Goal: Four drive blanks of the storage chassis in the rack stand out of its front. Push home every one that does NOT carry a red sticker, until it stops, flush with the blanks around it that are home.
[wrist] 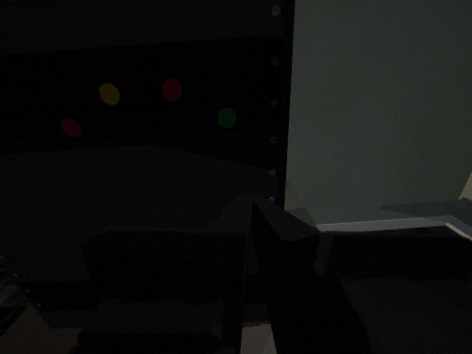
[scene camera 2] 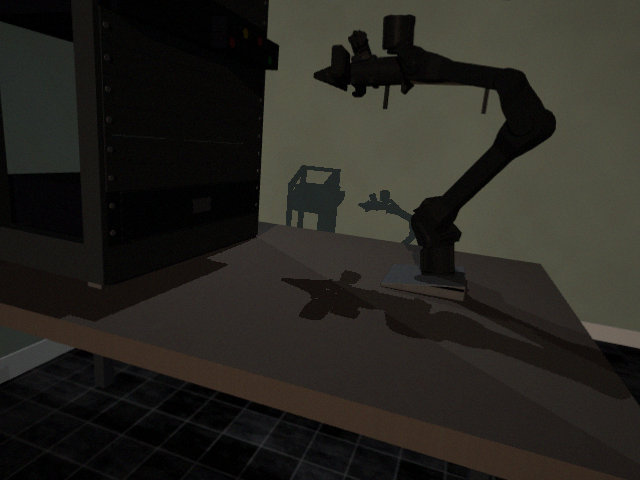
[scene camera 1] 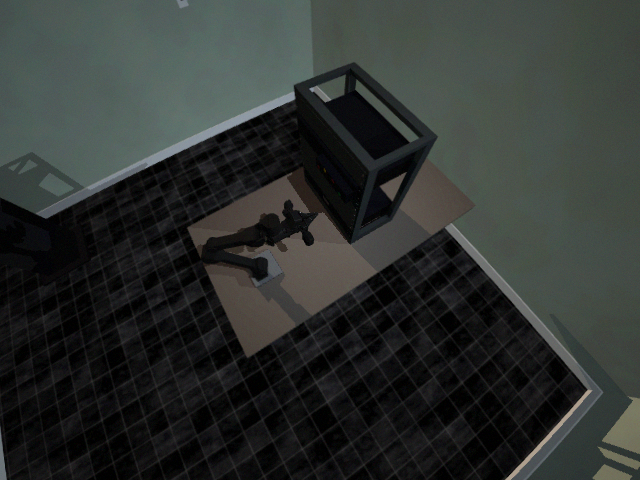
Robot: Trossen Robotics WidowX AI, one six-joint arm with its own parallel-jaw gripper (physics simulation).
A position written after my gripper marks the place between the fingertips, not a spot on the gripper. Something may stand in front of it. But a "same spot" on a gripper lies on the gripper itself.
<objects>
My gripper shows in the wrist view, in scene camera 2 (pixel 314 75) and in scene camera 1. A rack shows in the wrist view, in scene camera 2 and in scene camera 1 (pixel 349 149). The same spot on the rack: (scene camera 2: pixel 138 203) is (wrist: pixel 56 290). The same spot on my gripper: (wrist: pixel 150 282) is (scene camera 1: pixel 299 214).
</objects>
